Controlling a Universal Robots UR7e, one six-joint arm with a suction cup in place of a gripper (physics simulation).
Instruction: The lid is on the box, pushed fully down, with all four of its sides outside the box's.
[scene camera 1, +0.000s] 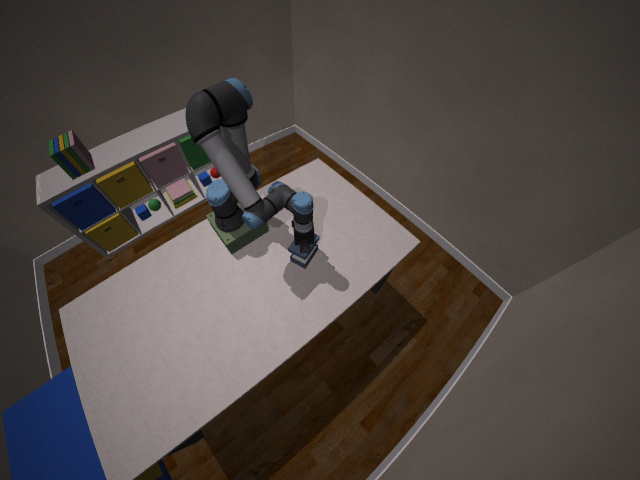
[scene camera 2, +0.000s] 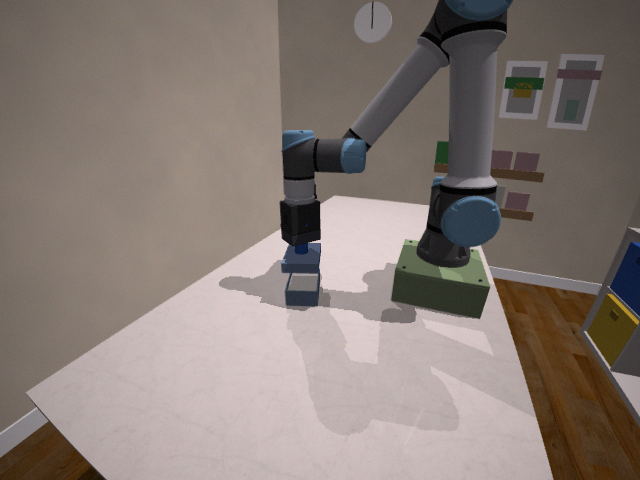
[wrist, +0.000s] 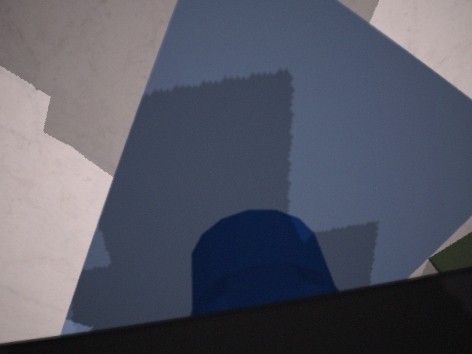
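Seen in the pictures: hand, its tool point: (scene camera 2: 301, 255) (wrist: 250, 234); arm's base, origin of its link: (scene camera 1: 230, 219) (scene camera 2: 442, 255).
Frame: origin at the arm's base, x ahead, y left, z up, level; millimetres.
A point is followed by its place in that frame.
The blue-grey lid (scene camera 1: 294, 248) @[y 178, x 340, z 31 mm] (scene camera 2: 294, 266) @[y 297, x 318, z 24 mm] (wrist: 350, 150) @[y 193, x 354, z 31 mm] hangs level from my suction cup (scene camera 2: 301, 249) (wrist: 260, 250), which touches its top face. The open box (scene camera 1: 299, 261) @[y 183, x 370, z -54 mm] (scene camera 2: 302, 297) @[y 287, x 304, z -68 mm], dark blue outside with a light inside, stands on the table directly below the lid. In the scene camera 2 view a gap shows between the lid's lower edge and the box's rim, and the lid's sides line up roughly with the box's. The box does not show in the wrist view, where the lid covers the middle. The lid's far side is hidden.
The green base block (scene camera 1: 242, 240) @[y 3, x 120, z -40 mm] (scene camera 2: 439, 291) @[y 141, x -13, z -38 mm] of the arm stands on the white table (scene camera 1: 180, 320) @[y -424, x 311, z -96 mm] (scene camera 2: 180, 392) @[y 626, x 358, z -96 mm], to one side of the box. A shelf unit with coloured bins stands behind the table. A table edge runs beyond the box.
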